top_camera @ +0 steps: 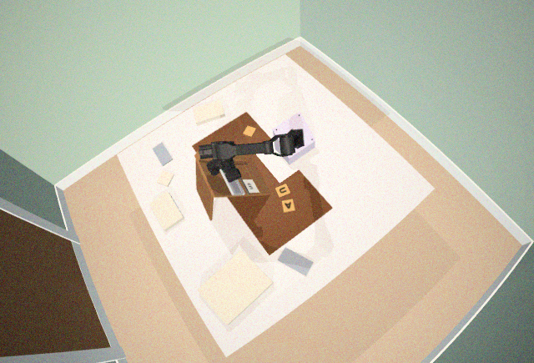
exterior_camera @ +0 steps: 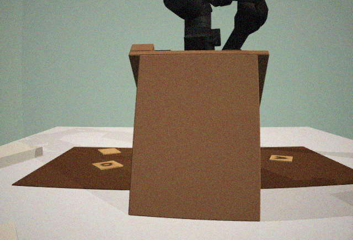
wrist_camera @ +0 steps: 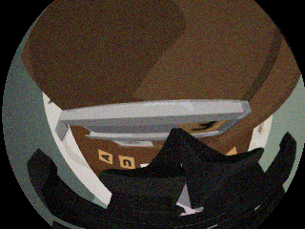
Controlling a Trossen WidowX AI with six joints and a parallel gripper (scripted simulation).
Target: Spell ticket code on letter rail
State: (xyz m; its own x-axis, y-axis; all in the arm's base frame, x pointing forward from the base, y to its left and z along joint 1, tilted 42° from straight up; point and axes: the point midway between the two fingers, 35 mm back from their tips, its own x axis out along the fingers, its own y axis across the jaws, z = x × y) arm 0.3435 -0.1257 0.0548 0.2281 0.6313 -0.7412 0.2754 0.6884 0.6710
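My gripper tip is now 90 mm to the right of the white ticket, 80 mm above it and 40 mm past it. Round my gripper tip: brown mat 170 mm below, 160 mm behind, 30 mm to the left.
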